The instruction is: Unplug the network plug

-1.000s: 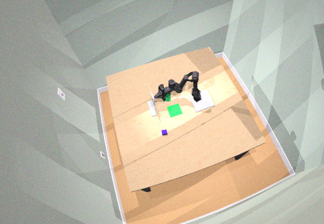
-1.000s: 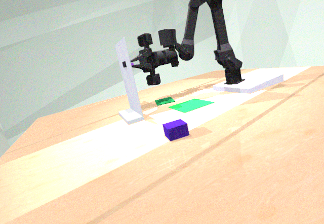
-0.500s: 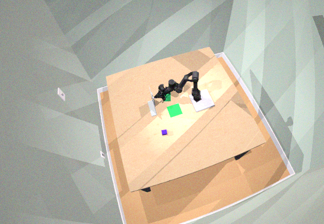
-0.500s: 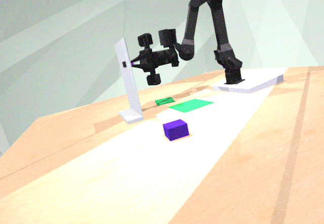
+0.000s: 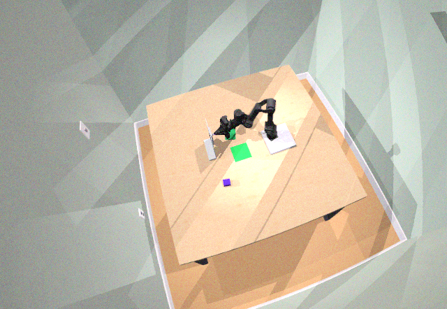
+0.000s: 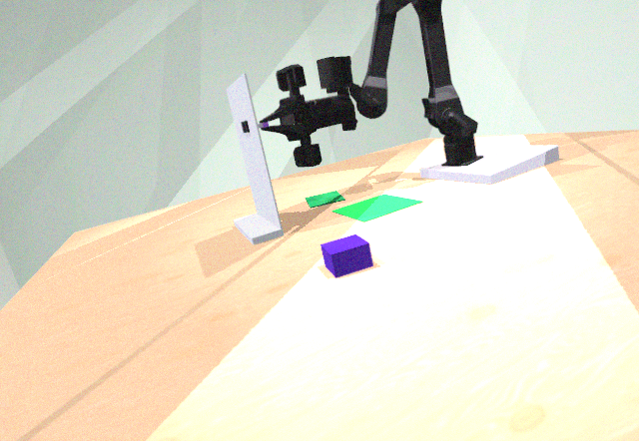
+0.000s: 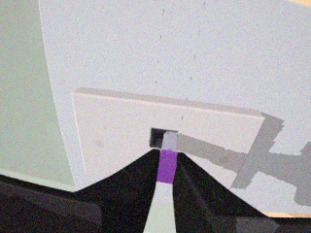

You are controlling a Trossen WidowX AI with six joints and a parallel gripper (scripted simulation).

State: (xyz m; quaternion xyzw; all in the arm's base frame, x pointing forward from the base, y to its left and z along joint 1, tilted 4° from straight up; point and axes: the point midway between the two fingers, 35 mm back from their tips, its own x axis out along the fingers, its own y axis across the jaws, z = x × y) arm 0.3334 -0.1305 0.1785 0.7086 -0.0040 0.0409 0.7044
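My gripper tip is 18 cm above the green marked square, 13 cm past it and 12 cm to the right of it. From my gripper tip the other things lie so: purple network plug: right at my gripper tip; grey upright panel: 6 cm below, 4 cm ahead.
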